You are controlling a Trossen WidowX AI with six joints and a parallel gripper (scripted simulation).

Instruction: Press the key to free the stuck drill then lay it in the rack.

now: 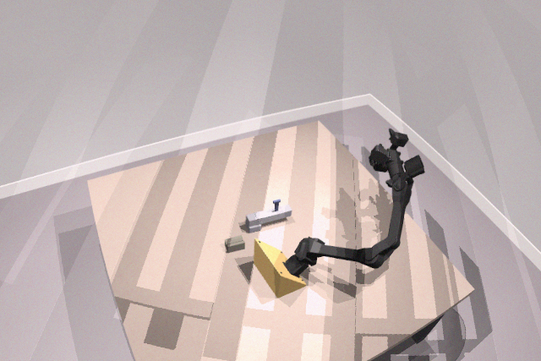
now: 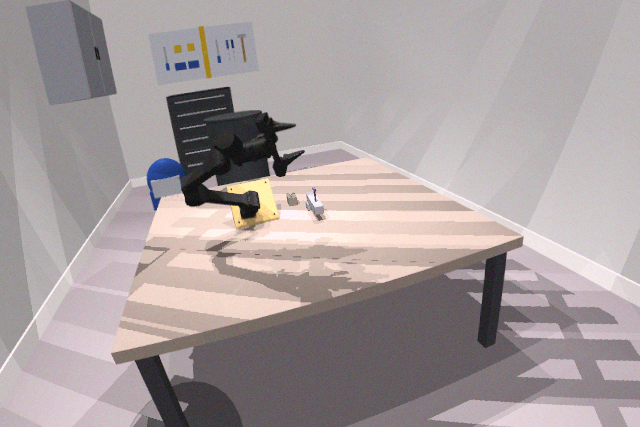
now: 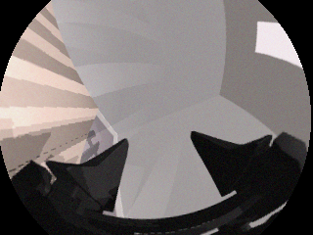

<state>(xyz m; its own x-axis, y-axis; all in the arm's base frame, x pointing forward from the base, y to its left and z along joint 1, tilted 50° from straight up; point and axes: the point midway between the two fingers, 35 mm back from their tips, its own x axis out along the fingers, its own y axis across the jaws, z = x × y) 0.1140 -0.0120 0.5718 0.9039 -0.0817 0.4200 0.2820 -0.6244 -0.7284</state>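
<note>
Now: the blue key 120 mm ahead of my gripper tip, 380 mm to the left of it and 320 mm below it. Round my gripper tip: light grey fixture block: 120 mm ahead, 410 mm to the left, 370 mm below; then rack: 50 mm ahead, 580 mm to the left, 390 mm below; then drill: 120 mm ahead, 430 mm to the left, 360 mm below.
</note>
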